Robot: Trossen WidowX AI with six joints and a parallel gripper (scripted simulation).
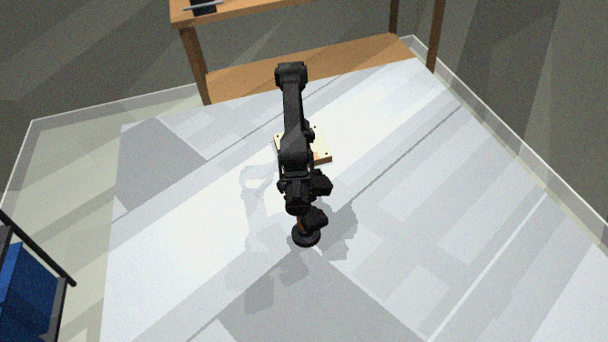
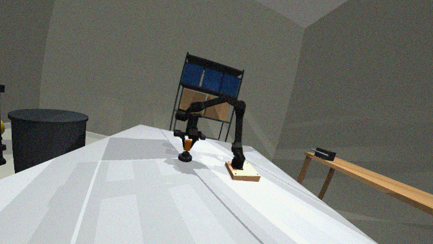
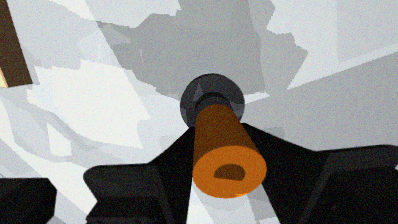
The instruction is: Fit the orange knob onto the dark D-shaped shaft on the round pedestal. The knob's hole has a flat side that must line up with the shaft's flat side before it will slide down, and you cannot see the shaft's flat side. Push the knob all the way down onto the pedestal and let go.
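My gripper tip is 2 cm below the orange knob. From my gripper tip the other things lie so: dark round pedestal (4 cm below).
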